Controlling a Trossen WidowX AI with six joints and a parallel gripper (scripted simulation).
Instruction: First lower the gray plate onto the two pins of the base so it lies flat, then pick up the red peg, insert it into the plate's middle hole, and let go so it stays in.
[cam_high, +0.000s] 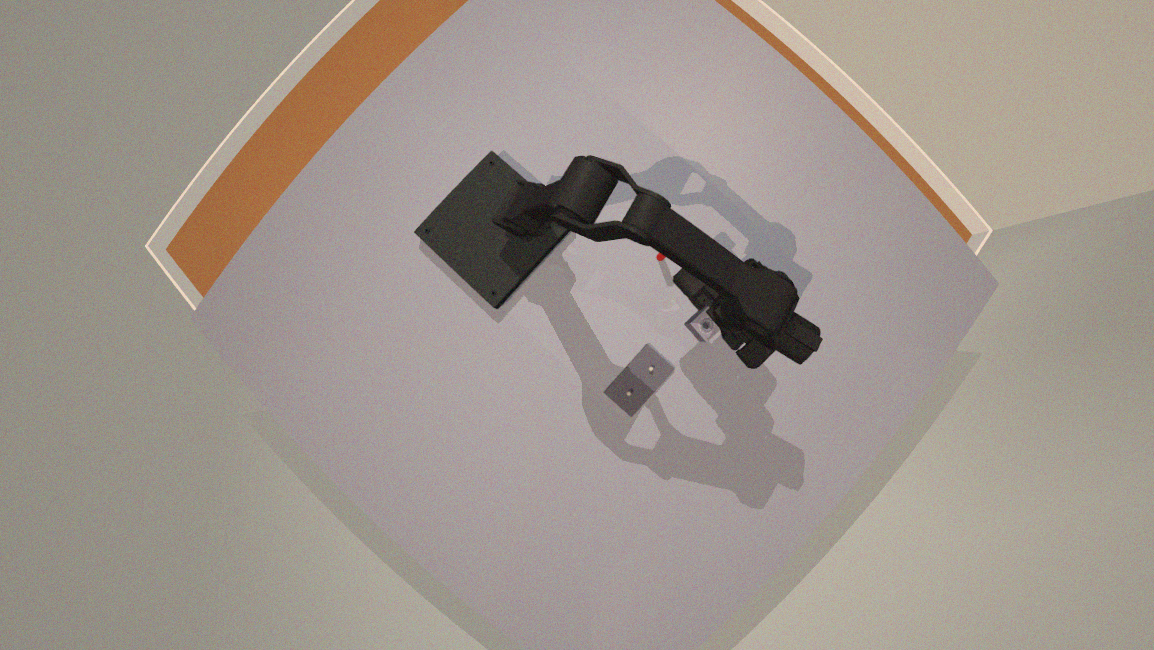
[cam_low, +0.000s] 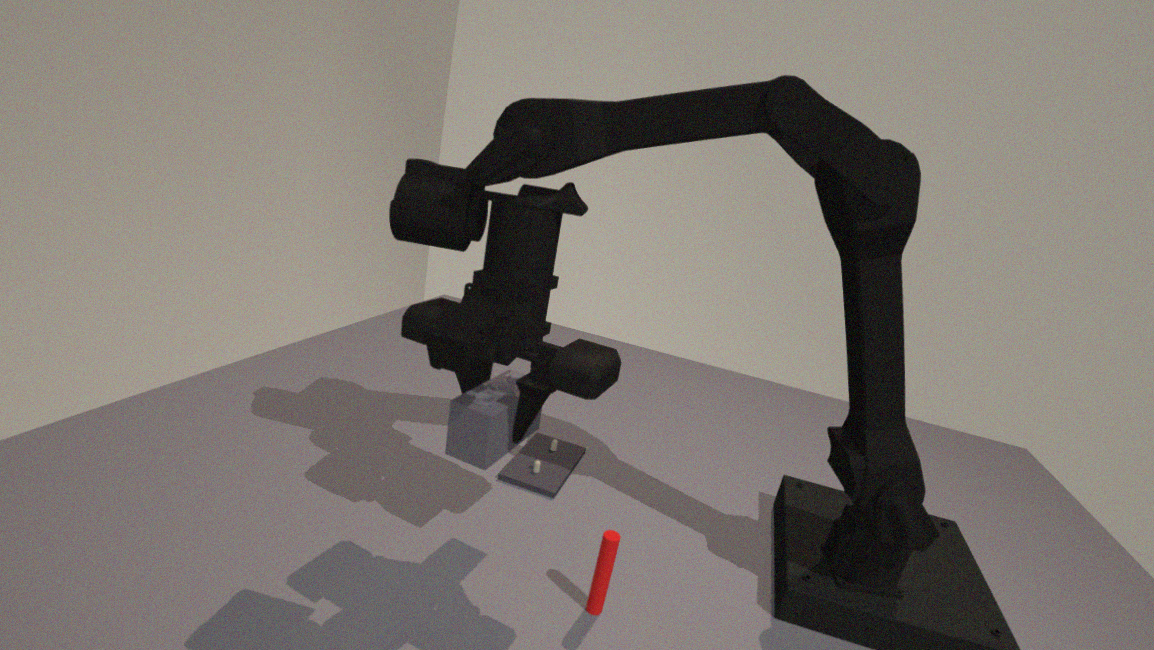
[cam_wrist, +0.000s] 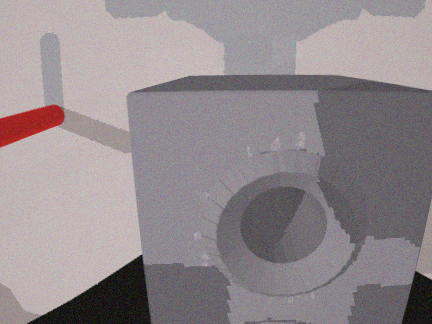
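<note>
The base is 3 cm behind my gripper tip, 16 cm to the right of it and 11 cm below it. From my gripper tip the other things lie so: red peg 12 cm behind, 6 cm to the left, 8 cm below; then gray plate 3 cm above.
</note>
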